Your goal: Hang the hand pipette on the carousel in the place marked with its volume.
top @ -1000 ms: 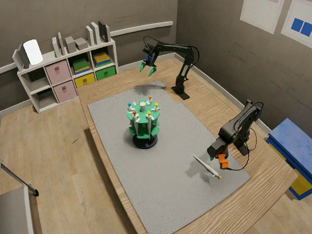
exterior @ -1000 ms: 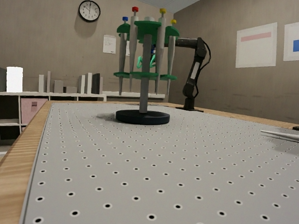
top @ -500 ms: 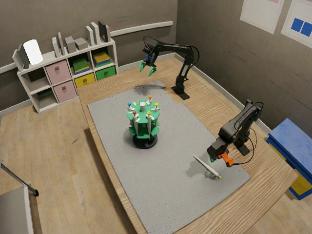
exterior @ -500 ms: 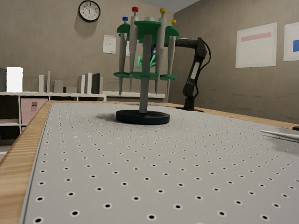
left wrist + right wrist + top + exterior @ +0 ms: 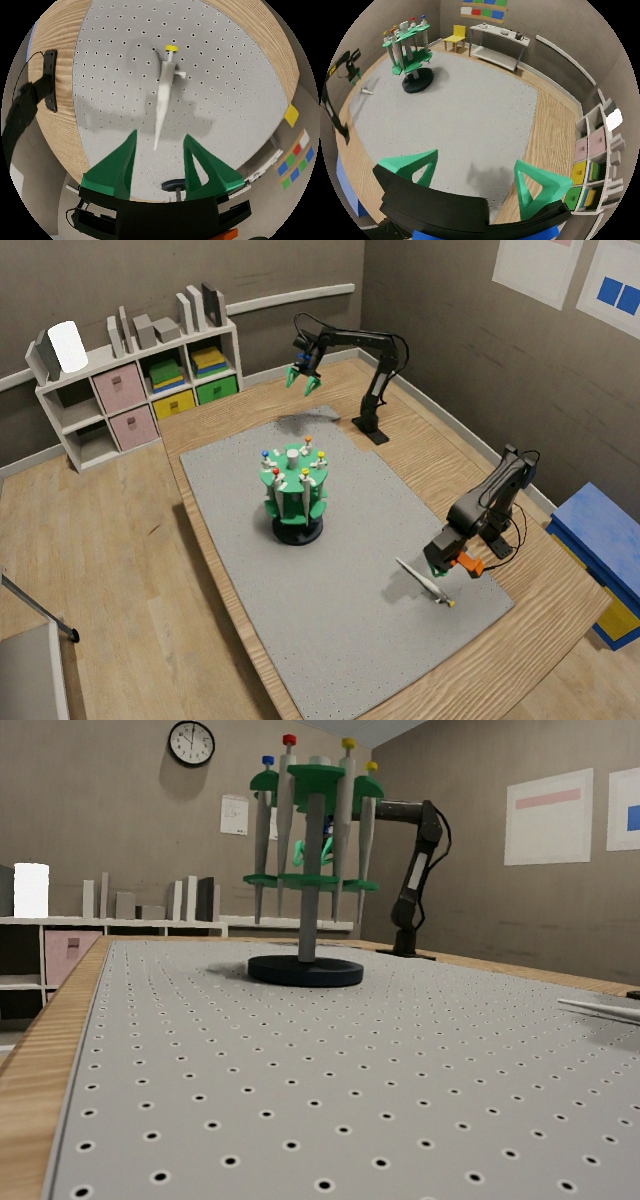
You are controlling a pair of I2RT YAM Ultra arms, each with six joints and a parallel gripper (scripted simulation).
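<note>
The hand pipette lies 100 mm below my left hand, 20 mm to the right of it and 20 mm ahead of it.
</note>
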